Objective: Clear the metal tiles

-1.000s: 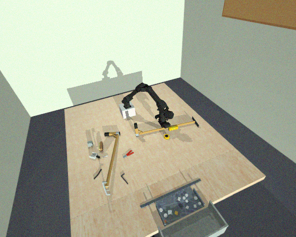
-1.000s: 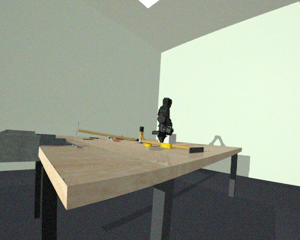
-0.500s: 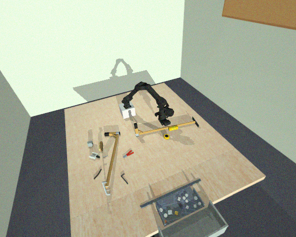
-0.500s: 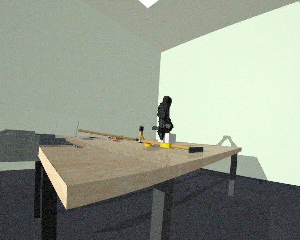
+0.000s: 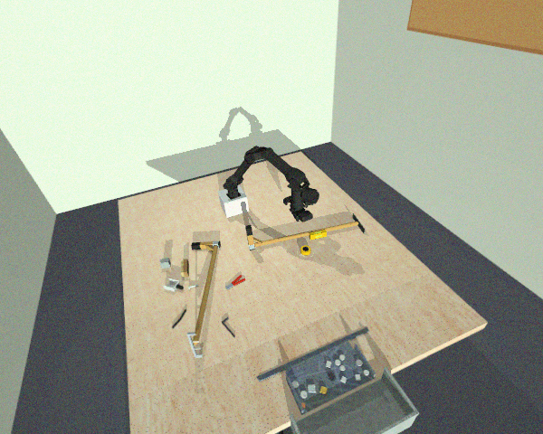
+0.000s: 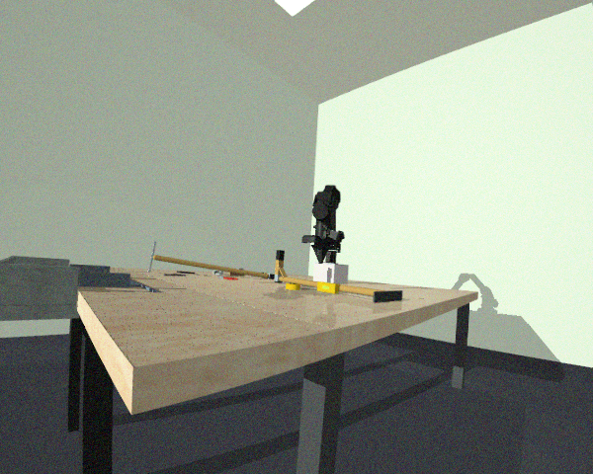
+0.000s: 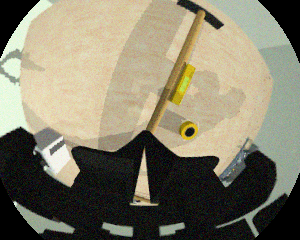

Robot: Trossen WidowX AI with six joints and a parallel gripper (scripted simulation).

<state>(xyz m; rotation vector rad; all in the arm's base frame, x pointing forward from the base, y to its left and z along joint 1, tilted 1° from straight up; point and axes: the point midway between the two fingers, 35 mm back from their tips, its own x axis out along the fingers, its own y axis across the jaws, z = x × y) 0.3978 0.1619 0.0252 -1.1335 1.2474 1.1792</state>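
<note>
Right now my gripper tip is 3 cm short of the long scraper, 3 cm above it and 2 cm to the right of it. Also, from my gripper tip: yellow spirit level: 8 cm ahead, 7 cm to the left, 7 cm below; yellow tape roll: 12 cm ahead, 9 cm below, 4 cm to the right; long wooden-handled tool: 57 cm to the right, 5 cm below, 4 cm ahead.
</note>
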